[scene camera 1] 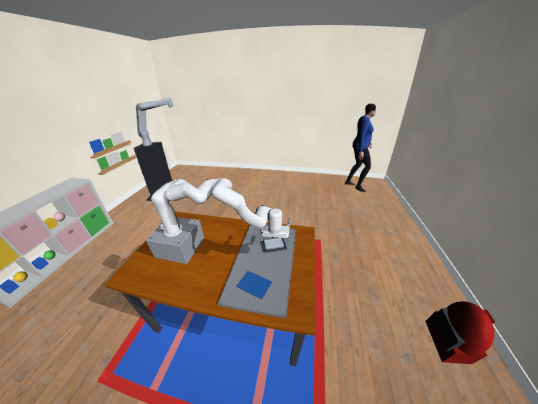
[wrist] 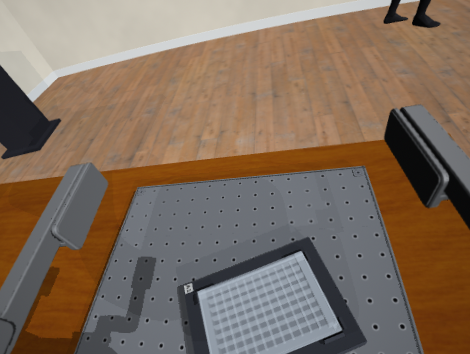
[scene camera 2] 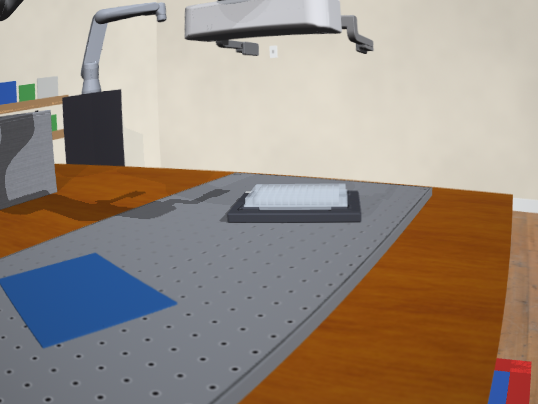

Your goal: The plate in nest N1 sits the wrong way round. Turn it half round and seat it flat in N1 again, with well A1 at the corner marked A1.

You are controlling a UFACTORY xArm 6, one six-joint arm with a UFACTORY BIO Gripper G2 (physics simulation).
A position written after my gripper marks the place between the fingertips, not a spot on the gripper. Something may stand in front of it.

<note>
I see my gripper [scene camera 2: 309,47] and a clear well plate [scene camera 2: 265,196].
The clear well plate is seen too in the wrist view [wrist: 282,300]. My gripper also shows in the wrist view [wrist: 231,148].
</note>
